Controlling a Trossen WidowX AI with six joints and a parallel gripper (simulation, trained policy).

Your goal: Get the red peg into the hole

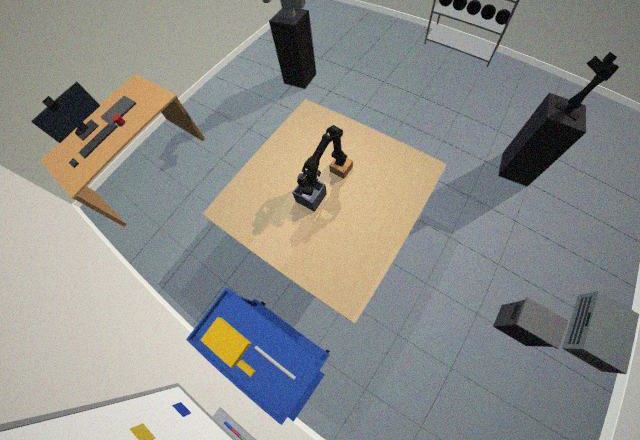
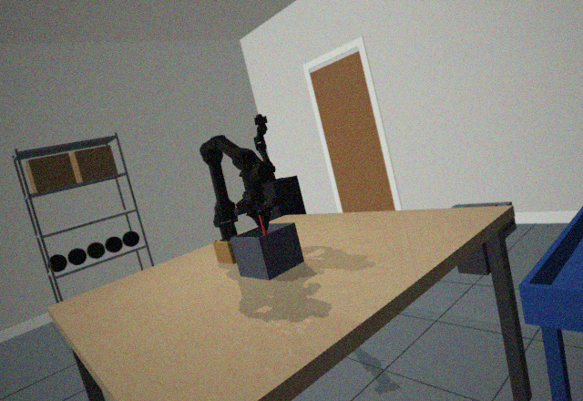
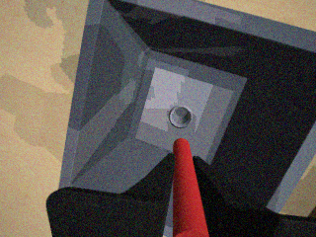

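The red peg is 20 mm above my gripper tip. Also, from my gripper tip: grey plate 90 mm below, 20 mm to the right, 10 mm ahead.
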